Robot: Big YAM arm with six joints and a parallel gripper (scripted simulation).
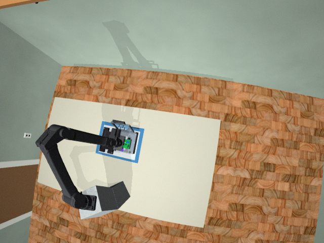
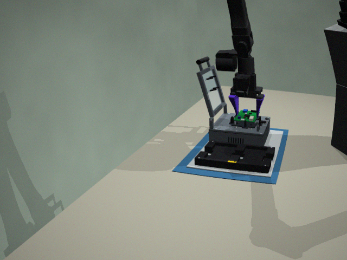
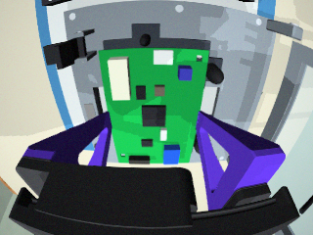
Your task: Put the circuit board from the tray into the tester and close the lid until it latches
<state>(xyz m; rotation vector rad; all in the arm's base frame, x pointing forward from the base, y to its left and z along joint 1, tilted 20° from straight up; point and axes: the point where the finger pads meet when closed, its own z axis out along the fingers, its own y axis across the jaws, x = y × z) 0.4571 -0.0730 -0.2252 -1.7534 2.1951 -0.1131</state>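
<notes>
The green circuit board lies right at my hand. Also, from my hand: tester (40 mm ahead, 30 mm to the left, 20 mm above); then tester lid (120 mm ahead, 90 mm above, 20 mm to the right); then tester plate (20 mm below, 10 mm ahead).
</notes>
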